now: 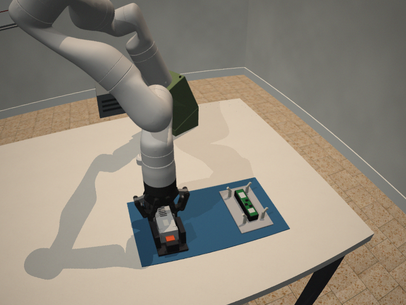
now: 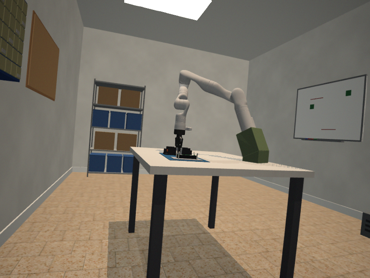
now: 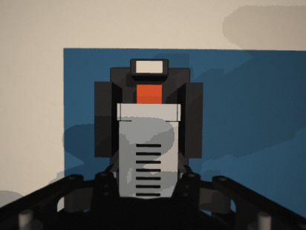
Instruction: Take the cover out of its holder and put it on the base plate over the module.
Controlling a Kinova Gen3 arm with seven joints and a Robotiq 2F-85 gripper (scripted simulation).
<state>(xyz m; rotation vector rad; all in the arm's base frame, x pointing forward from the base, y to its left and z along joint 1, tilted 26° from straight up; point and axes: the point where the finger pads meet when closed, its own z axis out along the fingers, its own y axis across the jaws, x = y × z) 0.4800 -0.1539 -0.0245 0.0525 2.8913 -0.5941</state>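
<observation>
The grey cover is right at my hand.
</observation>
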